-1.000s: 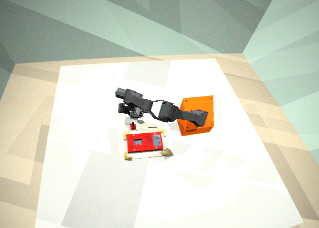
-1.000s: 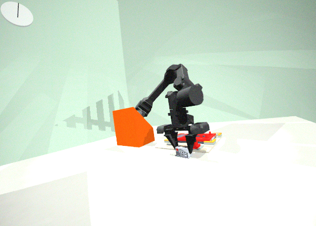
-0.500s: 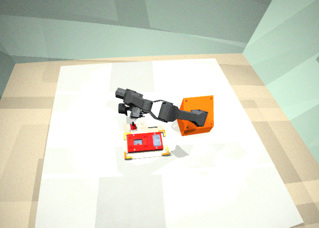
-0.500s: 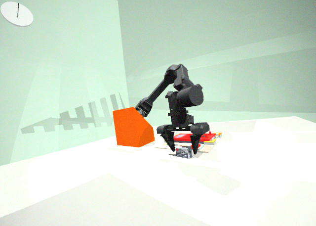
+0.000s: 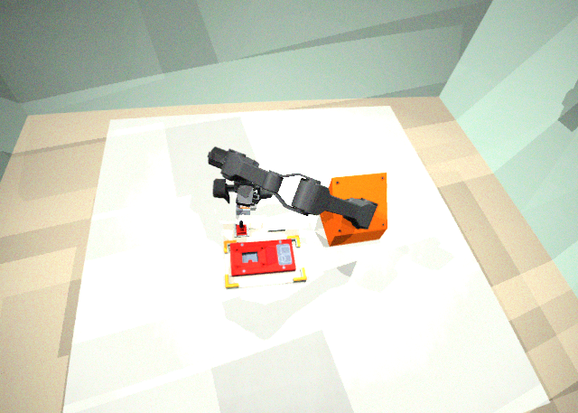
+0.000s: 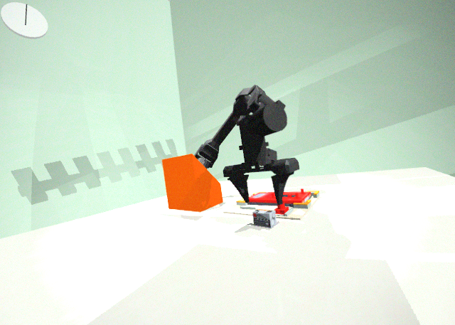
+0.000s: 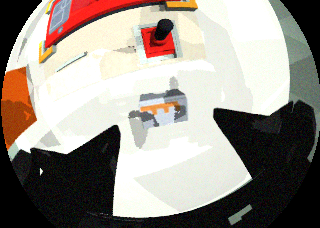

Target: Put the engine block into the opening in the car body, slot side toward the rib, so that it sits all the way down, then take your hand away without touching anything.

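Now: gripper tip 4 cm above the engine block. Also, from my gripper tip: black post (1 cm ahead, 8 cm to the left, 2 cm below).
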